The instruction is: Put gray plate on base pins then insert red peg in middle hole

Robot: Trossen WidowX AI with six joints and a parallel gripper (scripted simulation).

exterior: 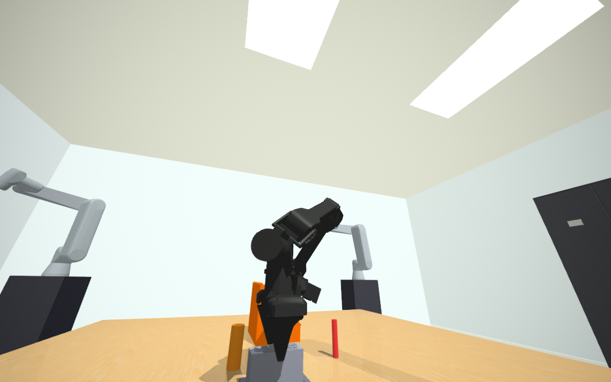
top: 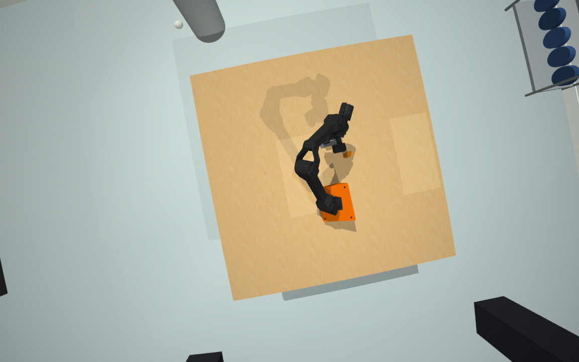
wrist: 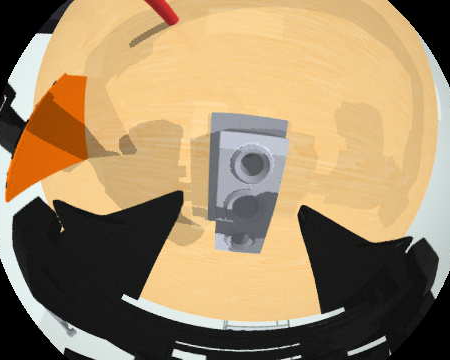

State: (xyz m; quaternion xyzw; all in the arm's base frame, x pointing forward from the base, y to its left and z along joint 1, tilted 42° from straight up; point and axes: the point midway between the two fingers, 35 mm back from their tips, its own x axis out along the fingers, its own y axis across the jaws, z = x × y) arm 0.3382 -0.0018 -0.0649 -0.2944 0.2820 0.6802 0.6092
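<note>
My gripper tip is 1 cm above the gray plate. From my gripper tip the other things lie so: gray base 4 cm below; then orange cylinder 10 cm behind, 7 cm to the right, 1 cm below; then red peg 17 cm to the left, 10 cm behind, 1 cm below.
</note>
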